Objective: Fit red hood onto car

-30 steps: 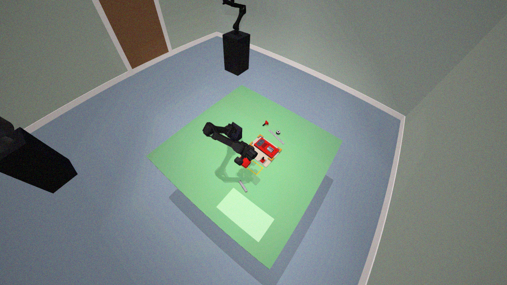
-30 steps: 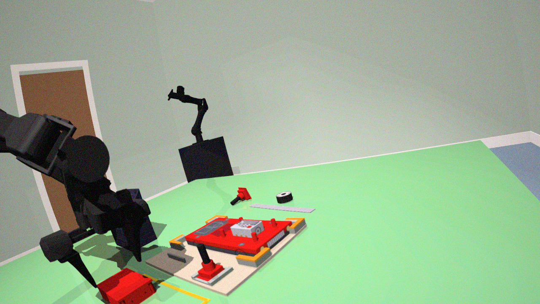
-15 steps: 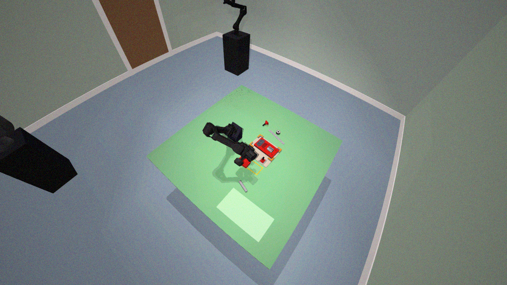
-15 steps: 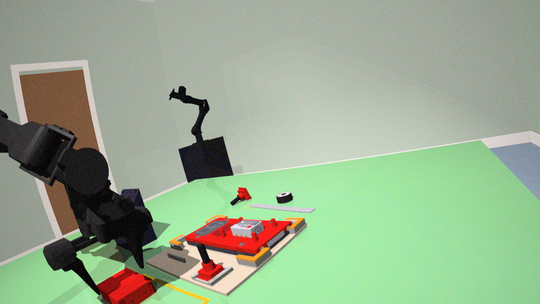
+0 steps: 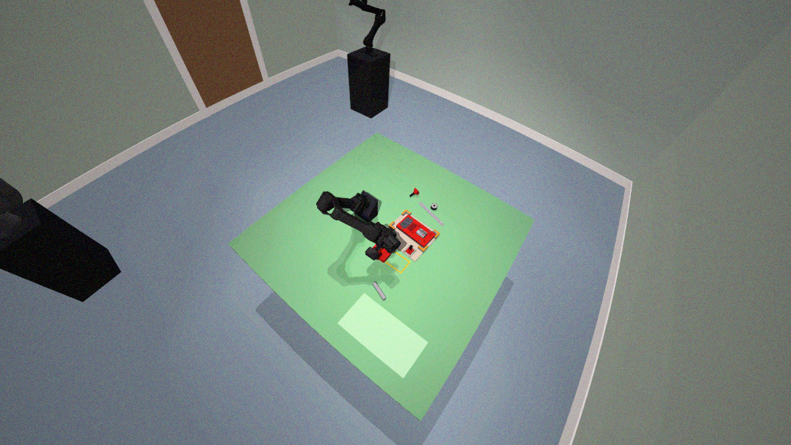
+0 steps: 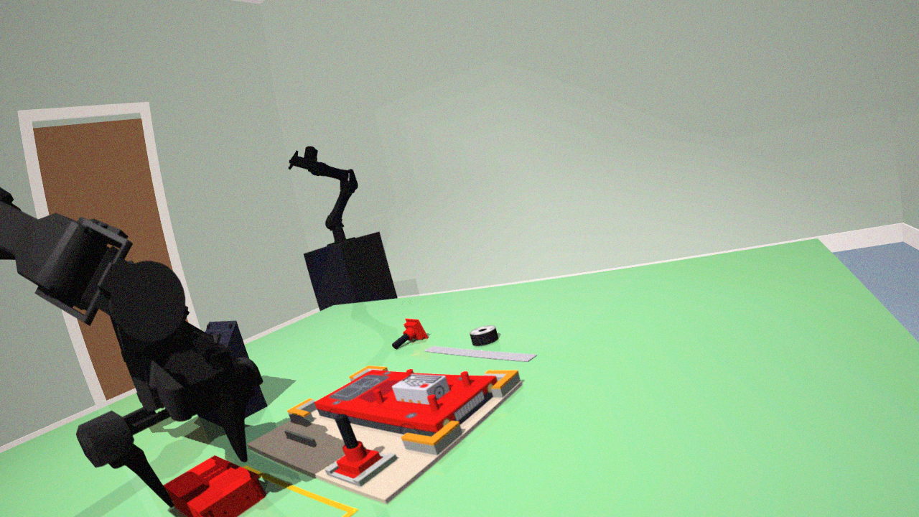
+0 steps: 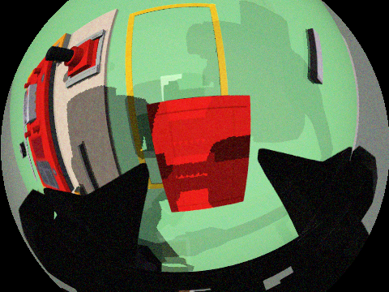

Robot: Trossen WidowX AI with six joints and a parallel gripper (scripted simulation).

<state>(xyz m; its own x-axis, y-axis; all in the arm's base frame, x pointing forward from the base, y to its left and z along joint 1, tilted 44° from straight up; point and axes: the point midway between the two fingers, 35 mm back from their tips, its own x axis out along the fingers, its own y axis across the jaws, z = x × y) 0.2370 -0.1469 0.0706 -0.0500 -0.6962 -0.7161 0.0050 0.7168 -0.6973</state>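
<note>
Right now the red hood is 1 cm below my gripper tip. From my gripper tip the other things lie so: grey engine block (23 cm to the left, 11 cm ahead); grey bar (17 cm to the right, 12 cm ahead, 2 cm below); jig (21 cm to the left, 6 cm ahead, 1 cm below).
</note>
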